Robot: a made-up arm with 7 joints. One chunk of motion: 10 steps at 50 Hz.
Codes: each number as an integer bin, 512 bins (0 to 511) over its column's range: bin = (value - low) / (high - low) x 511, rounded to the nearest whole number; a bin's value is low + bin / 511 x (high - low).
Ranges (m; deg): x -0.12..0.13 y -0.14..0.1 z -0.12..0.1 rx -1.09..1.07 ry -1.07..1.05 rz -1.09..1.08
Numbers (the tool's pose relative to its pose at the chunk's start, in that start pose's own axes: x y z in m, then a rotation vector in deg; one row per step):
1: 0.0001 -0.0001 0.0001 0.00 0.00 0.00
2: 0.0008 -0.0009 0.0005 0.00 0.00 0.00
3: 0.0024 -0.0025 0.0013 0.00 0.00 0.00
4: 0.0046 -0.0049 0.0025 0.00 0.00 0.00
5: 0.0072 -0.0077 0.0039 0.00 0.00 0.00
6: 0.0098 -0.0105 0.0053 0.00 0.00 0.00
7: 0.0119 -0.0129 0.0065 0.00 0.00 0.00
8: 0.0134 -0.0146 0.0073 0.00 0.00 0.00
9: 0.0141 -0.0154 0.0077 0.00 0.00 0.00
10: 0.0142 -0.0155 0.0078 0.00 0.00 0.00
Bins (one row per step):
1: 245 298 279 258 258 257
2: 247 296 280 258 258 257
3: 250 293 282 258 258 257
4: 255 288 285 258 258 257
5: 260 282 288 258 258 257
6: 265 276 291 258 258 257
7: 270 271 294 258 258 257
8: 273 267 296 258 258 257
9: 274 265 297 258 258 257
10: 274 265 297 258 258 257

